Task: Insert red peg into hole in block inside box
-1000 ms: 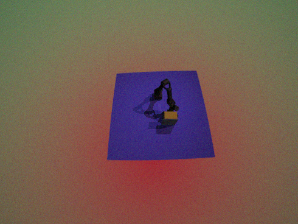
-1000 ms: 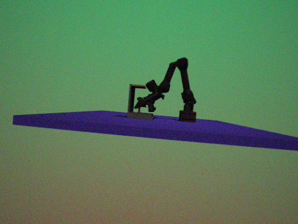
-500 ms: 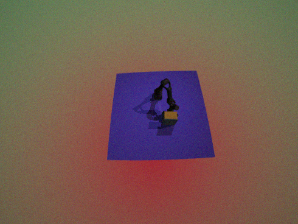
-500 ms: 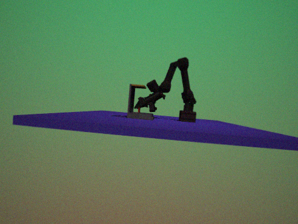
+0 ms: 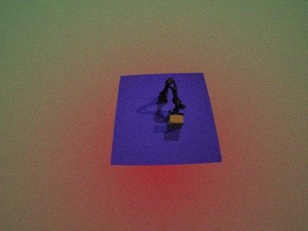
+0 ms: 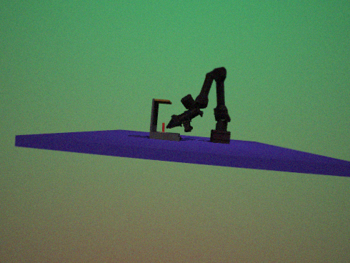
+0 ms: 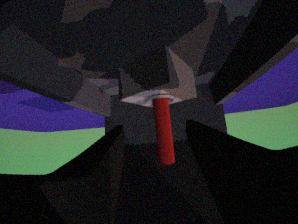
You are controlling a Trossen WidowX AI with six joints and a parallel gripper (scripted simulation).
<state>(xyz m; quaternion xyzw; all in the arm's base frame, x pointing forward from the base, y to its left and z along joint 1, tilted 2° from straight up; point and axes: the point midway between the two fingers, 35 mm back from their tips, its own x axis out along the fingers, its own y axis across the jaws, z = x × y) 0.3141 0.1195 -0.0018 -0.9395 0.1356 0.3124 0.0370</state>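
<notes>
The red peg lies 3 cm ahead of my gripper tip and 1 cm below it. Also, from my gripper tip: orange roof (4 cm ahead, 15 cm above); dark back wall (8 cm ahead, 1 cm to the right, 5 cm above).
</notes>
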